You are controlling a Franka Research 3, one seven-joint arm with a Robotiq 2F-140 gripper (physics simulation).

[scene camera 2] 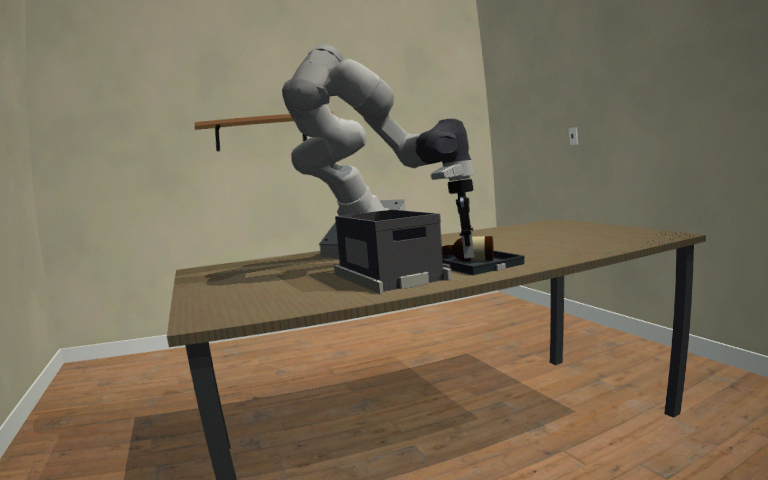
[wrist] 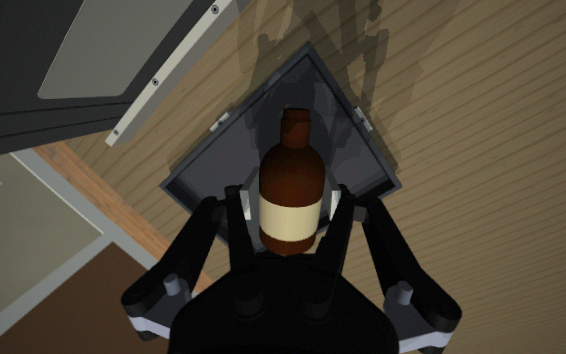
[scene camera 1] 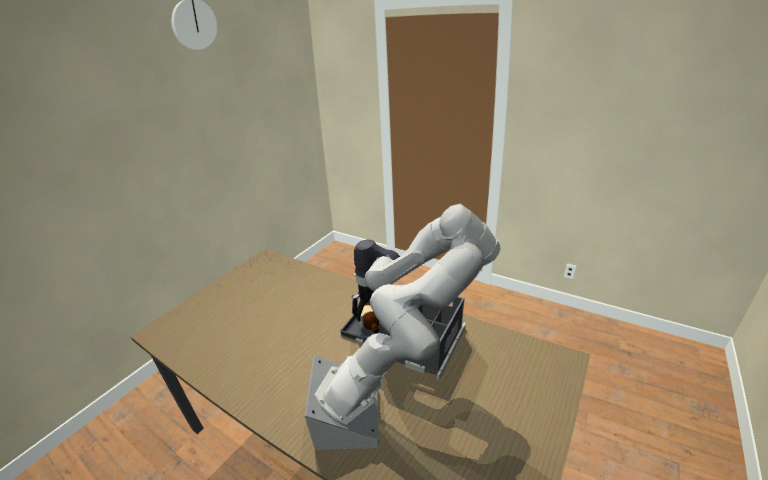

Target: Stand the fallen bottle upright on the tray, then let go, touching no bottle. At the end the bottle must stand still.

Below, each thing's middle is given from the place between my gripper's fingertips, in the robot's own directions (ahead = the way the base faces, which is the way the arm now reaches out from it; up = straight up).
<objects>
I see the brown bottle [scene camera 2: 483, 246] 1 cm ahead of my hand and 2 cm above it.
</objects>
